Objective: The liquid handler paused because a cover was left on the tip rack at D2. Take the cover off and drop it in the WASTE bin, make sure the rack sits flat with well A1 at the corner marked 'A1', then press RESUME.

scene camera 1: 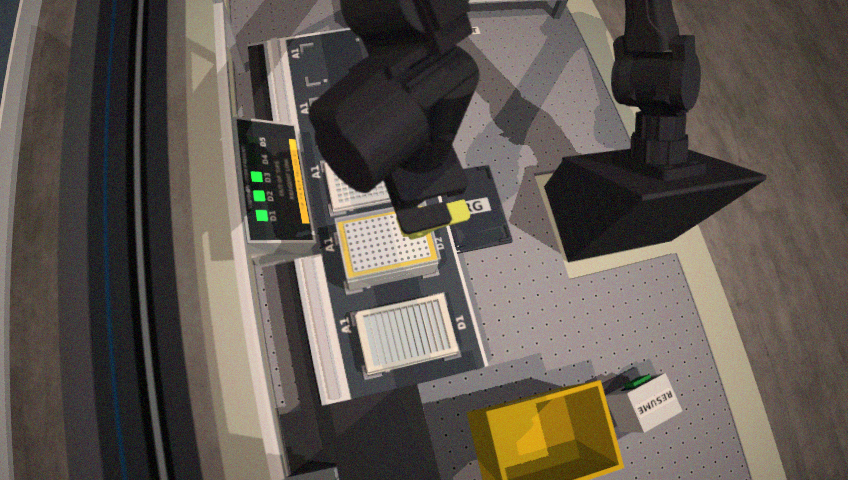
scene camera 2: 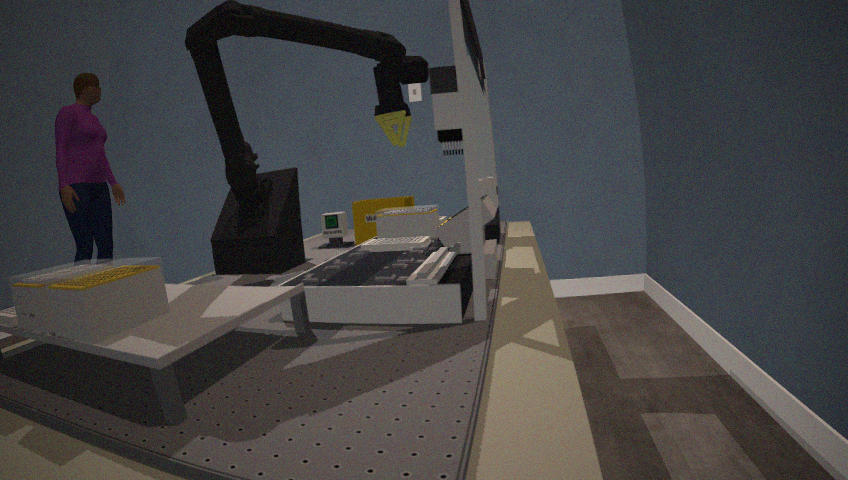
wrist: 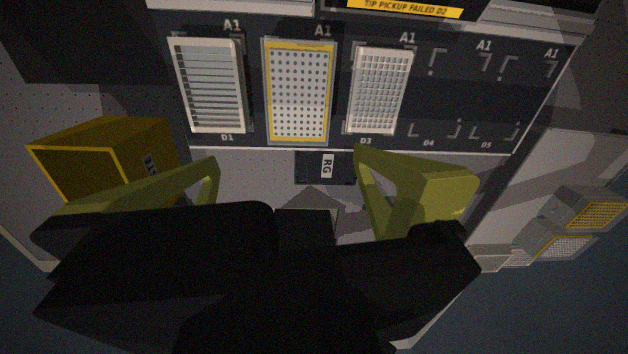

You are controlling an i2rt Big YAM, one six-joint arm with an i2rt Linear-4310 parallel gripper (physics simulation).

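Frame: origin at the arm's base, x up, y right, z ahead, level; millimetres.
Seen in the pictures: gripper, fingertip midpoint: (scene camera 1: 401, 197) (scene camera 2: 399, 146) (wrist: 286, 157); arm's base, origin of the base link: (scene camera 1: 657, 167) (scene camera 2: 255, 200).
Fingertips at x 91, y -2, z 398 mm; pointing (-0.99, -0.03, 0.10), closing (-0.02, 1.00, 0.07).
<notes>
Offsets run from my fingertips to a thing's top centre. "spot": to the spot under its first point.
The tip rack {dx -144, dy +8, dz +9 mm} (scene camera 1: 386, 249) (scene camera 2: 404, 226) (wrist: 299, 100) stands at D2, yellow-rimmed, with a clear cover {spot: dx -144, dy +50, dz +37 mm} (scene camera 2: 416, 208) on top. The cover's faint outline also surrounds the rack in the wrist view. The rack looks level; the "A1" mark {spot: dx -214, dy +45, dz +87 mm} (scene camera 1: 329, 243) (wrist: 322, 30) is by one end, and I cannot tell which corner of the rack is well A1. My gripper (scene camera 1: 435, 224) (scene camera 2: 399, 144) (wrist: 286, 157) is open and empty, high above the rack's D2-label end. The yellow WASTE bin {dx -132, dy -309, dz -125 mm} (scene camera 1: 611, 425) (scene camera 2: 361, 228) (wrist: 145, 135) stands beyond D1. The RESUME box {dx -163, dy -314, dz -293 mm} (scene camera 1: 657, 404) (scene camera 2: 340, 216) has a green button {dx -172, dy -285, dz -290 mm} (scene camera 1: 638, 381) (scene camera 2: 332, 221).
A ribbed reservoir {dx -183, dy -116, dz +14 mm} (scene camera 1: 407, 333) (wrist: 212, 85) is at D1, a well plate {dx -200, dy +132, dz +5 mm} (scene camera 1: 357, 193) (wrist: 380, 90) at D3. A dark RG tray {dx -253, dy +67, dz -156 mm} (wrist: 306, 167) lies beside the deck. A pipette head {dx +60, dy -335, dz +98 mm} (scene camera 2: 450, 136) hangs on a tall column (scene camera 2: 476, 261). More racks {dx -147, dy +684, dz -231 mm} (scene camera 2: 89, 306) stand on a side shelf.
</notes>
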